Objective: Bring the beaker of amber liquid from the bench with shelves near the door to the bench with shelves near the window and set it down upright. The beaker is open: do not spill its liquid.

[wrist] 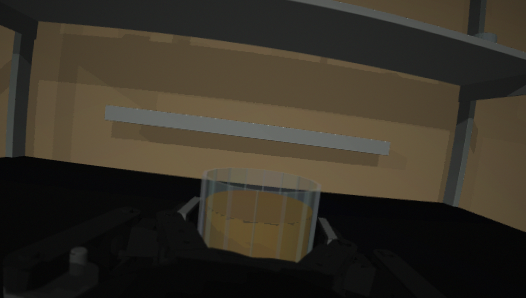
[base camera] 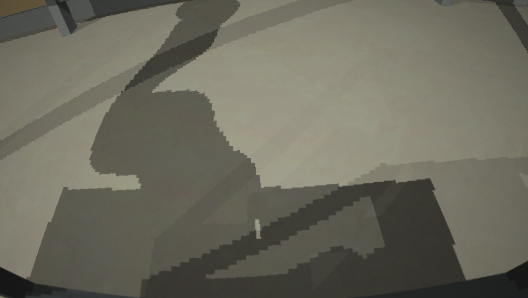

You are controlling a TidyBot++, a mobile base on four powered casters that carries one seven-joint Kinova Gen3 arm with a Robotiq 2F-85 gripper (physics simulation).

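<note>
A clear open beaker (wrist: 259, 220) with amber liquid stands upright between the fingers in the wrist view, at the lower middle. My gripper (wrist: 257, 222) is shut on it, one fingertip at each side. The liquid lies inside, below the rim. The beaker's base is hidden by the gripper, so I cannot tell whether it touches the black bench top (wrist: 75, 175) behind and beneath it. The beaker does not show in the base camera view.
A grey shelf (wrist: 250, 37) spans above the bench, on posts (wrist: 19, 95) (wrist: 459, 155) at left and right. A pale bar (wrist: 250, 129) runs along the tan wall behind. In the base camera view, a metal leg (base camera: 62, 19) stands at the upper left, and arm shadows cross the floor.
</note>
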